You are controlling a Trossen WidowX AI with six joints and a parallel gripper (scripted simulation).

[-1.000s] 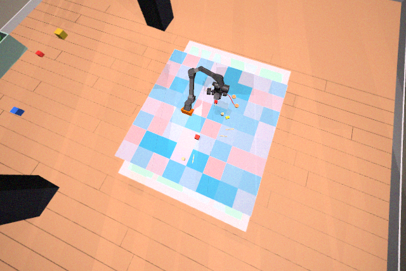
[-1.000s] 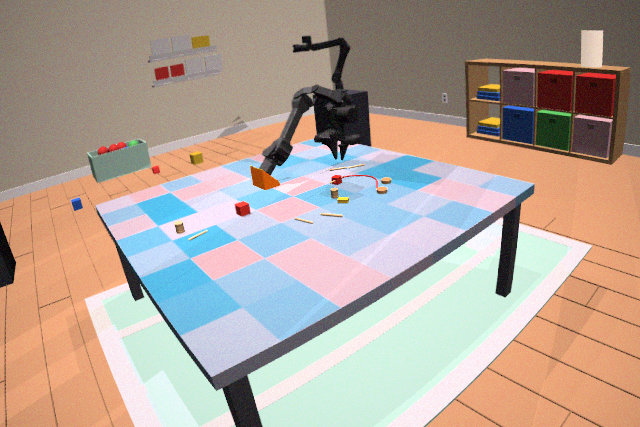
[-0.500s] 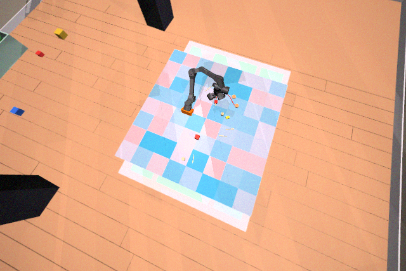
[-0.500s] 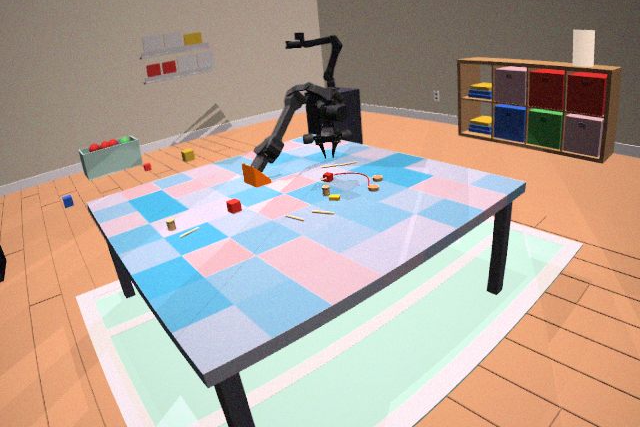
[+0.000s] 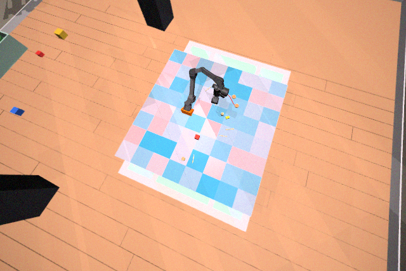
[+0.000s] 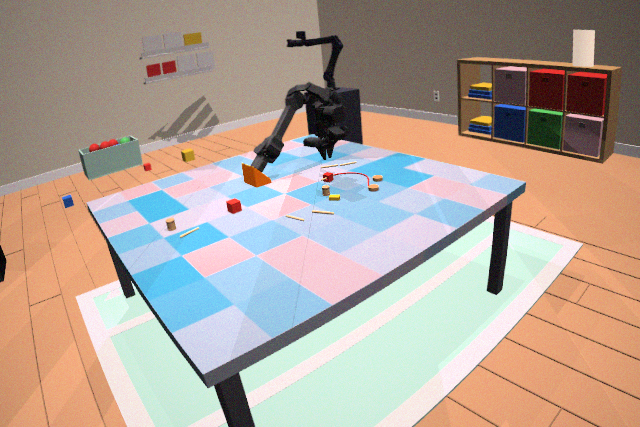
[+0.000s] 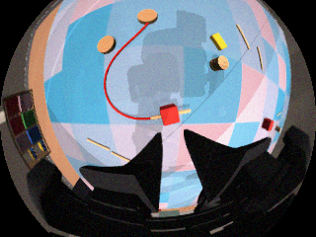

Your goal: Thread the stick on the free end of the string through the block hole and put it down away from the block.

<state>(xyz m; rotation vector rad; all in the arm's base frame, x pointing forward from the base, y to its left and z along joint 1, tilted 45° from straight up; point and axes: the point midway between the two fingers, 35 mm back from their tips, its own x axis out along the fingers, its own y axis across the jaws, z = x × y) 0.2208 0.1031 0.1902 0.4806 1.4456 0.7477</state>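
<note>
Now: the yellow piece 17 cm ahead of my gripper tip, 11 cm to the right of it and 8 cm below it.
</note>
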